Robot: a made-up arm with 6 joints. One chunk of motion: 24 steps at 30 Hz.
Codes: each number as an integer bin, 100 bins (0 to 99) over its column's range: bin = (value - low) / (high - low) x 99, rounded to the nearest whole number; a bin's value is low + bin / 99 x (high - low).
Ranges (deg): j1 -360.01..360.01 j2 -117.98..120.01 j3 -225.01..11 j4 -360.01..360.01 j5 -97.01..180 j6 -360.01..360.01
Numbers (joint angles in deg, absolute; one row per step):
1: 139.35 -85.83 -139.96 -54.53 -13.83 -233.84
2: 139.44 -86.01 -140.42 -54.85 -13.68 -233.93
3: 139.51 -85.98 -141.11 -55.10 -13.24 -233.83
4: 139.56 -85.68 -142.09 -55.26 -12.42 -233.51
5: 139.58 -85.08 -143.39 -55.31 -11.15 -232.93
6: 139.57 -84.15 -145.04 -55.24 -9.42 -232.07
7: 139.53 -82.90 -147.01 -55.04 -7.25 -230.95
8: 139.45 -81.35 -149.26 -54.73 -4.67 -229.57
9: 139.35 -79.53 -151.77 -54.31 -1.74 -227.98
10: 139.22 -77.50 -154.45 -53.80 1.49 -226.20
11: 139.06 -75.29 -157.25 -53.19 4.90 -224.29
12: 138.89 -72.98 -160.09 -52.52 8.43 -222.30
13: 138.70 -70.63 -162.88 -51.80 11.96 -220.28
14: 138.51 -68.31 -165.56 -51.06 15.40 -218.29
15: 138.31 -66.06 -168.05 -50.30 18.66 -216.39
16: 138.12 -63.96 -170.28 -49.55 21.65 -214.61
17: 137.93 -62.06 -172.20 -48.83 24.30 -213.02
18: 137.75 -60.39 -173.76 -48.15 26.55 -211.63
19: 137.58 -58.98 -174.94 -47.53 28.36 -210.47
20: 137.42 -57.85 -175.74 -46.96 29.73 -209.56
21: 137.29 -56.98 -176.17 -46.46 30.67 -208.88
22: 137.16 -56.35 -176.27 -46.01 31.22 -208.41
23: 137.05 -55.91 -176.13 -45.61 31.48 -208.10
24: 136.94 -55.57 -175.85 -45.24 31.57 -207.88
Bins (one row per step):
1: 69 13 36 42 30 17
2: 69 13 35 42 30 17
3: 69 13 35 42 30 17
4: 69 13 35 42 30 17
5: 69 14 34 42 31 17
6: 69 14 34 42 31 18
7: 69 15 33 42 32 18
8: 69 15 32 42 33 18
9: 69 16 31 42 34 18
10: 69 17 30 42 35 18
11: 69 18 28 42 36 19
12: 69 19 27 42 38 19
13: 69 20 26 42 39 19
14: 69 21 25 42 40 19
15: 69 22 24 43 41 20
16: 68 22 23 43 42 20
17: 68 23 22 43 43 20
18: 68 24 21 43 44 20
19: 68 25 21 43 45 21
20: 68 25 21 43 45 21
21: 68 25 20 43 46 21
22: 68 26 20 43 46 21
23: 68 26 21 43 46 21
24: 68 26 21 43 46 21

